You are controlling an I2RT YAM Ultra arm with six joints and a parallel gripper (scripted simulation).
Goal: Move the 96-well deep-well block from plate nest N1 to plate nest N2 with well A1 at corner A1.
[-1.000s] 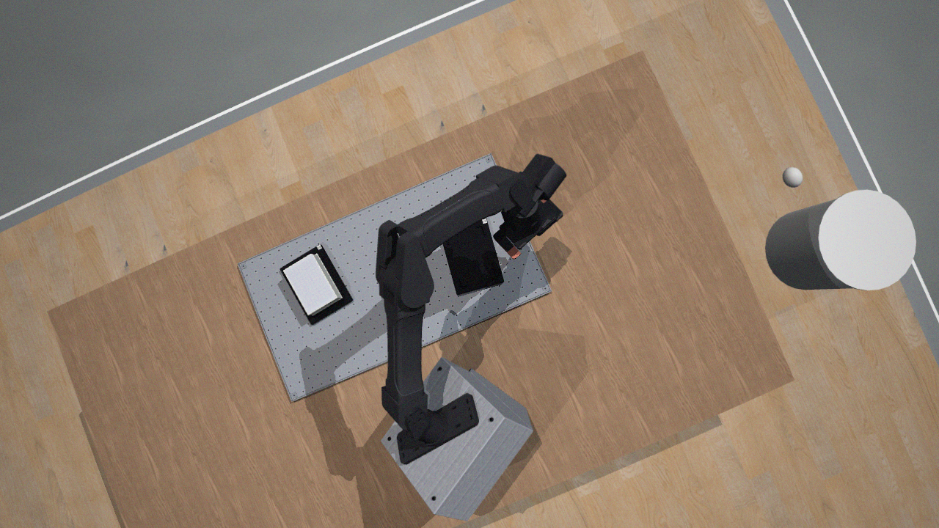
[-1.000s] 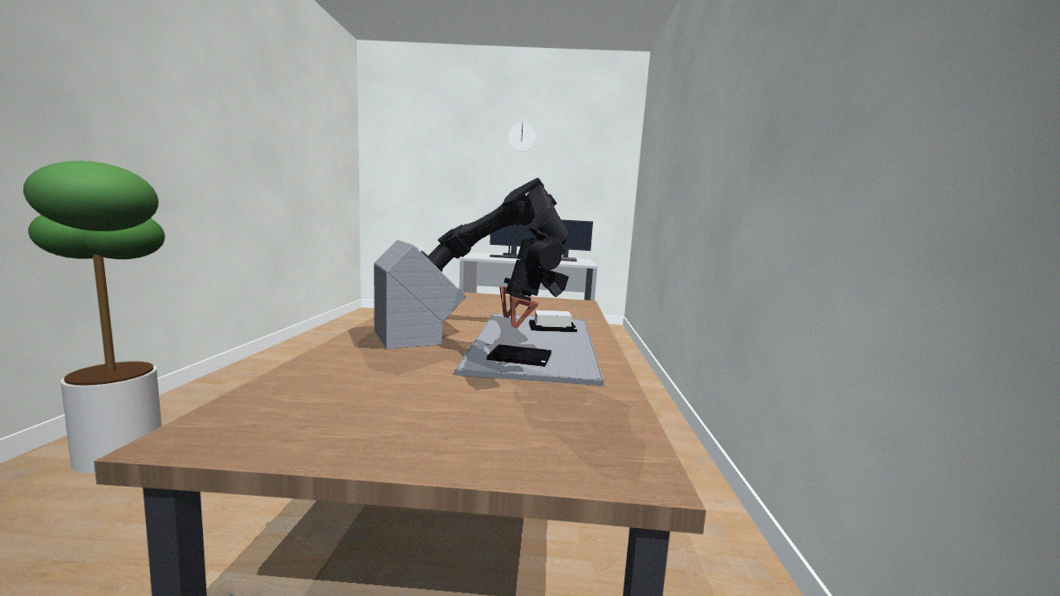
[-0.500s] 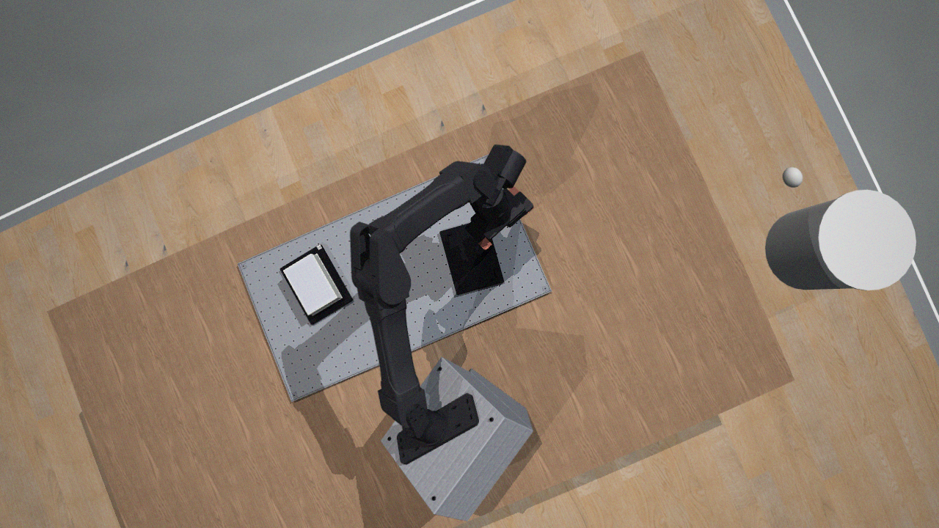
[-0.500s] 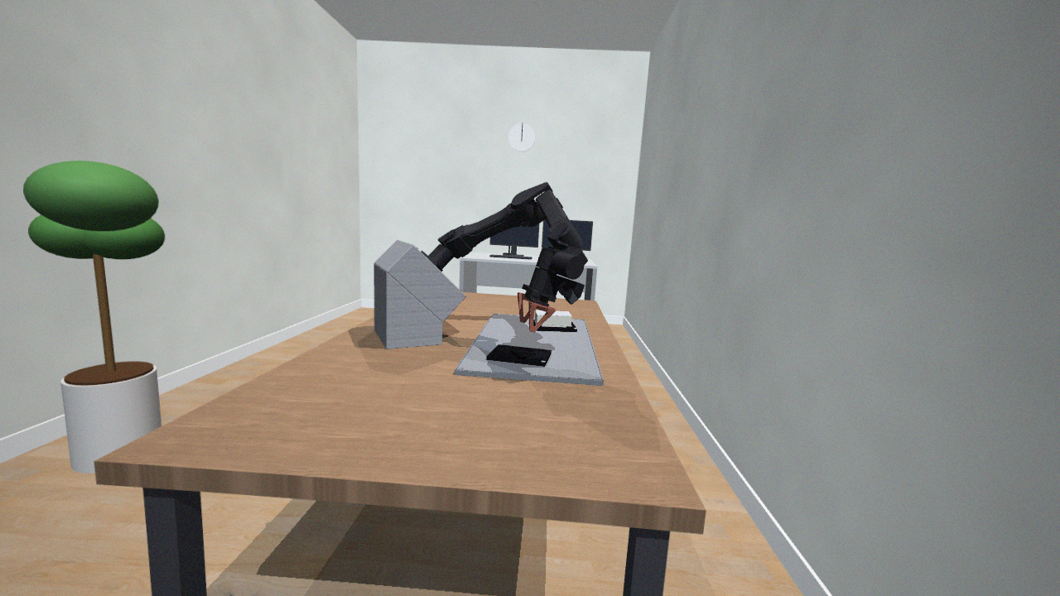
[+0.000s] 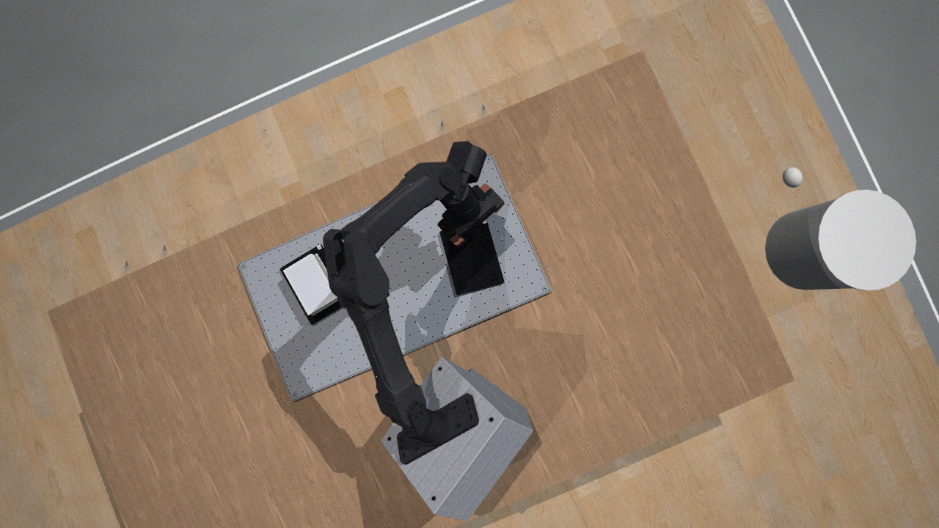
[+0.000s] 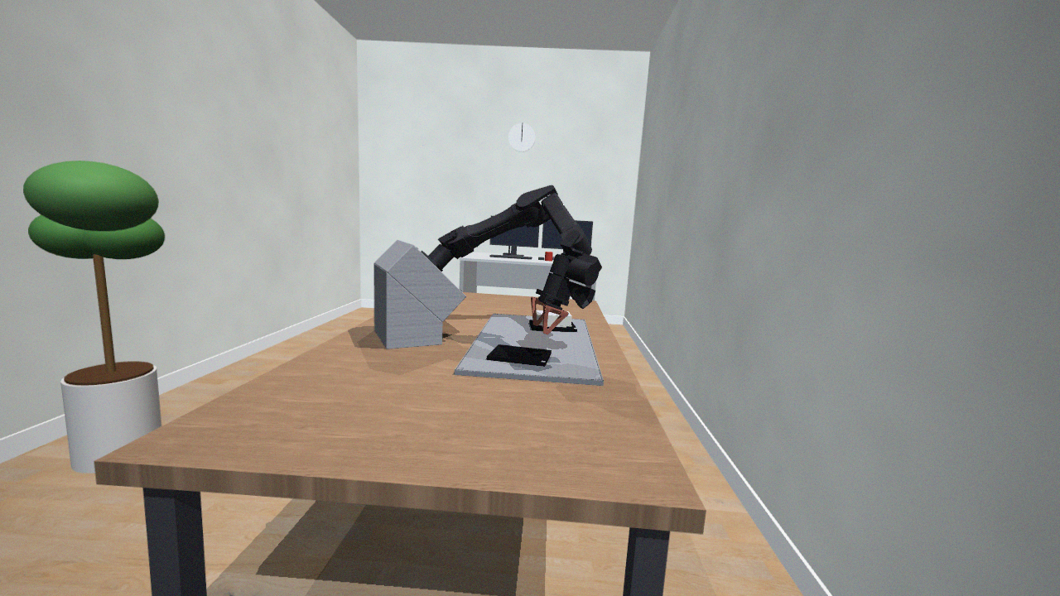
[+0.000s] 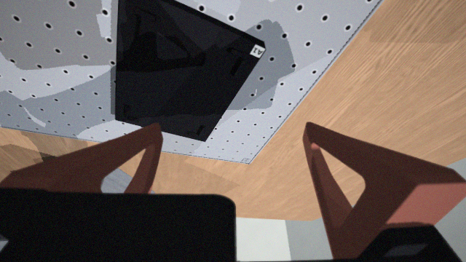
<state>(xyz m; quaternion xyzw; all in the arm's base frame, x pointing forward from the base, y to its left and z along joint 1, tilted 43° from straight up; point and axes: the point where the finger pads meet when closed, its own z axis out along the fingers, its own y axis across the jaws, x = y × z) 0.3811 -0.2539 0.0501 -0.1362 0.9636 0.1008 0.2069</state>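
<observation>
The white deep-well block is 430 mm to the left of my hand and 70 mm below it.
</observation>
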